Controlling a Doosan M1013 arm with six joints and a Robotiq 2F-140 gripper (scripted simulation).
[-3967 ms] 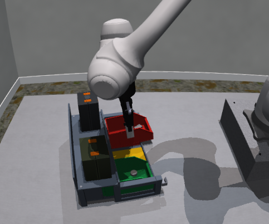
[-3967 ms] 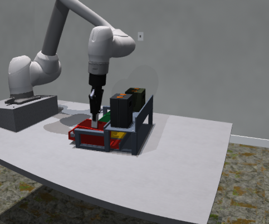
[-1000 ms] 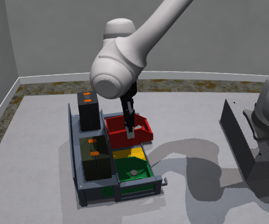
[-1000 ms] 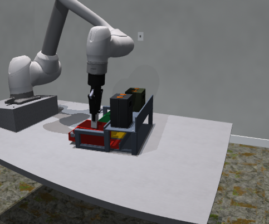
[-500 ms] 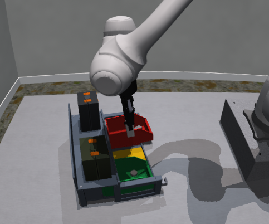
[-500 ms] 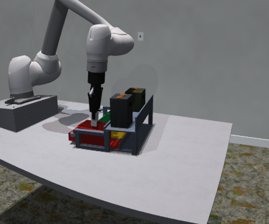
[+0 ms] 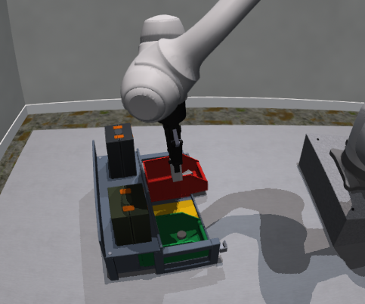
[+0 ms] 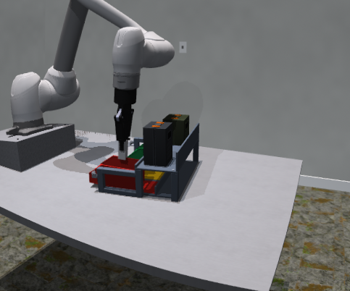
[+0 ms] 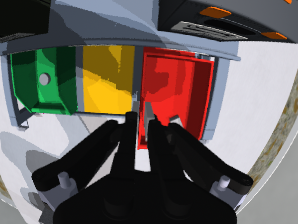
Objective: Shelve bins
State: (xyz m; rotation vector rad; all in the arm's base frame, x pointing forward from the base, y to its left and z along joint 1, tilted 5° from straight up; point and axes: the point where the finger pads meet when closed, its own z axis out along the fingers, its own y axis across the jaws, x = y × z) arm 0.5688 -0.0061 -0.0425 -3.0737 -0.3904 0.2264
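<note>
My gripper is now 7 cm above the red bin, 5 cm to the left of it and 1 cm short of it. From my hand the other things lie so: green bin: 19 cm to the left, 7 cm below.
</note>
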